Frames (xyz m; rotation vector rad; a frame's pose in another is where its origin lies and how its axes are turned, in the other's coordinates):
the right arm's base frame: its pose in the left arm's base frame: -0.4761 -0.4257 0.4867 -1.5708 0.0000 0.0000
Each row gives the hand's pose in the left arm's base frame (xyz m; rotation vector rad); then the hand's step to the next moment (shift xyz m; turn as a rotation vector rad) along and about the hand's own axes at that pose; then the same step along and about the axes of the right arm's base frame.
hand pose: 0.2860 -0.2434 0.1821 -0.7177 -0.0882 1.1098
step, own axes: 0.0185 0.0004 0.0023 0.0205 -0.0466 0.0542
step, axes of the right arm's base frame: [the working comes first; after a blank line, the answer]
step, axes of the left arm's base frame: 0.0074 0.0167 -0.0036 0.0240 0.0319 0.0627

0.0074 0.0036 0.0167 0.0240 -0.0627 0.0319
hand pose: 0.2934 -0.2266 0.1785 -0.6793 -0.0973 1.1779
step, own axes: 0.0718 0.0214 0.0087 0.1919 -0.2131 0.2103
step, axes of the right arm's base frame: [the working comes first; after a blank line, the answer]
step, axes of the left arm's base frame: 0.0079 0.0710 -0.0241 0.1650 0.2151 0.2301

0.0079 0.0241 0.0710 0.1650 -0.2301 0.2151
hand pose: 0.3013 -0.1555 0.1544 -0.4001 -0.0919 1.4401
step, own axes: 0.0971 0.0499 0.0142 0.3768 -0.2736 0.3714
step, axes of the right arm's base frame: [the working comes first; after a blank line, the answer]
step, axes of the left arm's base frame: -0.0378 0.1014 -0.0200 0.1996 0.4248 0.3667

-0.0378 0.0200 0.1014 0.1996 -0.3667 0.4248
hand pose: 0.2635 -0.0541 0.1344 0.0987 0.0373 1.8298
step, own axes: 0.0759 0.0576 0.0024 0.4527 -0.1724 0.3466
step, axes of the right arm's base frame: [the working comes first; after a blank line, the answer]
step, axes of the left arm's base frame: -0.0746 0.0583 0.0105 0.0807 0.4726 0.3535

-0.0746 -0.0105 0.0583 0.0807 -0.3535 0.4726
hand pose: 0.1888 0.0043 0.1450 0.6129 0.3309 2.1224
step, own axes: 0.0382 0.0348 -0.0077 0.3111 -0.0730 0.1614
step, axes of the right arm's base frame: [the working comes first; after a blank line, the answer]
step, axes of the left arm's base frame: -0.0468 0.0108 0.0206 -0.0169 0.2975 0.1984

-0.0468 -0.0206 0.0108 -0.0169 -0.1984 0.2975
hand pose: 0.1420 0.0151 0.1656 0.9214 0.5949 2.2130
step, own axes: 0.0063 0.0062 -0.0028 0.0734 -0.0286 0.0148
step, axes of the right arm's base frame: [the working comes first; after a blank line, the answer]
step, axes of the left arm's base frame: -0.0079 -0.0001 0.0048 -0.0168 0.0744 0.0247

-0.0079 -0.0048 -0.0001 -0.0168 -0.0247 0.0744
